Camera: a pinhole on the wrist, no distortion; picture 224 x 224 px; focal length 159.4 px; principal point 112.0 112.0 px. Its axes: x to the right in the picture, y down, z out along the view. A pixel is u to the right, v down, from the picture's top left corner.
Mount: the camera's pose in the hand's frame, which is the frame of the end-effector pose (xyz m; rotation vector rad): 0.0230 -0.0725 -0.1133 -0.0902 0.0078 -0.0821
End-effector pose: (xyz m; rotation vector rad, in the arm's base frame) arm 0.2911 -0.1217 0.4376 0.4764 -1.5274 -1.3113
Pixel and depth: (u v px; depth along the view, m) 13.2 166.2 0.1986
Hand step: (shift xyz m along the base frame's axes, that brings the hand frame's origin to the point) -0.0246 0.1202 -0.0106
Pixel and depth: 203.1 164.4 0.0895
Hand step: -0.0196 -0.0887 -0.0049
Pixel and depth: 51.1 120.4 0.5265
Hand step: -0.2806 0.3431 -0.0089
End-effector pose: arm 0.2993 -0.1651 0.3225 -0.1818 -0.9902 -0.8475
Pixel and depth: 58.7 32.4 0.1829
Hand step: -0.1621 -0.0337 -0.0233
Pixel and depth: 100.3 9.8 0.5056
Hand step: -0.5293 -0.0066 0.1293
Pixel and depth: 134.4 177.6 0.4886
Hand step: -0.0887 0.2258 0.3275
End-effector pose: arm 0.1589 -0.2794 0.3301 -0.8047 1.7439 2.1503
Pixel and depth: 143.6 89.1 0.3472
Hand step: -0.0843 0.2378 -0.1003
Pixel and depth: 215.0 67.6 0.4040
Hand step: -0.2141 0.2883 -0.2575
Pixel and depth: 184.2 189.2 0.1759
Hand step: -0.1155 0.0306 -0.0386
